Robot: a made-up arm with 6 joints. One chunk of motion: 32 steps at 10 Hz.
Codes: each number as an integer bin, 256 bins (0 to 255) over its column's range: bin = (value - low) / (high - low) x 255, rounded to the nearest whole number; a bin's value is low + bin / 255 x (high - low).
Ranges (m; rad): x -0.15..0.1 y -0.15..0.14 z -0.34..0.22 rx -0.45..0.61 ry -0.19..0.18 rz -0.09..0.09
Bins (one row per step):
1: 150 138 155 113 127 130
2: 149 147 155 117 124 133
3: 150 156 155 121 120 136
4: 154 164 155 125 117 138
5: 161 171 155 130 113 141
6: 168 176 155 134 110 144
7: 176 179 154 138 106 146
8: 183 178 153 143 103 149
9: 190 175 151 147 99 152
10: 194 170 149 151 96 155
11: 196 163 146 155 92 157
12: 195 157 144 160 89 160
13: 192 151 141 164 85 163
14: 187 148 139 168 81 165
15: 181 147 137 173 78 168
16: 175 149 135 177 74 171
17: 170 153 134 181 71 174
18: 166 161 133 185 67 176
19: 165 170 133 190 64 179
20: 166 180 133 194 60 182
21: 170 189 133 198 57 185
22: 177 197 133 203 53 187
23: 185 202 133 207 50 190
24: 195 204 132 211 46 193
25: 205 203 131 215 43 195
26: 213 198 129 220 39 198
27: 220 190 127 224 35 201
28: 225 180 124 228 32 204
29: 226 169 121 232 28 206
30: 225 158 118 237 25 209
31: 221 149 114 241 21 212
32: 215 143 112 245 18 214
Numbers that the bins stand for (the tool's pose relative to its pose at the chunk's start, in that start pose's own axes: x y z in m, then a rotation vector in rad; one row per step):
1: -0.0029 0.0069 0.0004 0.0197 -0.0057 0.0018
2: -0.0039 0.0172 0.0004 0.0364 -0.0101 0.0039
3: -0.0029 0.0274 0.0004 0.0530 -0.0159 0.0060
4: 0.0010 0.0365 0.0004 0.0696 -0.0202 0.0074
5: 0.0078 0.0445 0.0004 0.0904 -0.0260 0.0095
6: 0.0147 0.0502 0.0004 0.1070 -0.0304 0.0116
7: 0.0225 0.0536 -0.0018 0.1236 -0.0362 0.0131
8: 0.0294 0.0524 -0.0040 0.1444 -0.0405 0.0152
9: 0.0363 0.0490 -0.0084 0.1611 -0.0464 0.0173
10: 0.0402 0.0433 -0.0128 0.1777 -0.0507 0.0194
11: 0.0422 0.0354 -0.0194 0.1943 -0.0565 0.0208
12: 0.0412 0.0285 -0.0238 0.2151 -0.0609 0.0229
13: 0.0382 0.0217 -0.0304 0.2317 -0.0667 0.0251
14: 0.0333 0.0183 -0.0347 0.2484 -0.0725 0.0265
15: 0.0275 0.0172 -0.0391 0.2691 -0.0768 0.0286
16: 0.0216 0.0195 -0.0435 0.2858 -0.0826 0.0307
17: 0.0167 0.0240 -0.0457 0.3024 -0.0870 0.0328
18: 0.0127 0.0331 -0.0479 0.3190 -0.0928 0.0342
19: 0.0118 0.0433 -0.0479 0.3398 -0.0971 0.0364
20: 0.0127 0.0547 -0.0479 0.3564 -0.1029 0.0385
21: 0.0167 0.0649 -0.0479 0.3731 -0.1073 0.0406
22: 0.0235 0.0740 -0.0479 0.3938 -0.1131 0.0420
23: 0.0314 0.0797 -0.0479 0.4105 -0.1175 0.0441
24: 0.0412 0.0820 -0.0501 0.4271 -0.1233 0.0462
25: 0.0510 0.0809 -0.0523 0.4437 -0.1276 0.0476
26: 0.0588 0.0752 -0.0567 0.4645 -0.1334 0.0498
27: 0.0657 0.0661 -0.0611 0.4811 -0.1392 0.0519
28: 0.0706 0.0547 -0.0677 0.4978 -0.1436 0.0540
29: 0.0716 0.0422 -0.0743 0.5144 -0.1494 0.0554
30: 0.0706 0.0297 -0.0809 0.5352 -0.1537 0.0575
31: 0.0667 0.0195 -0.0896 0.5518 -0.1595 0.0596
32: 0.0608 0.0126 -0.0940 0.5684 -0.1639 0.0611

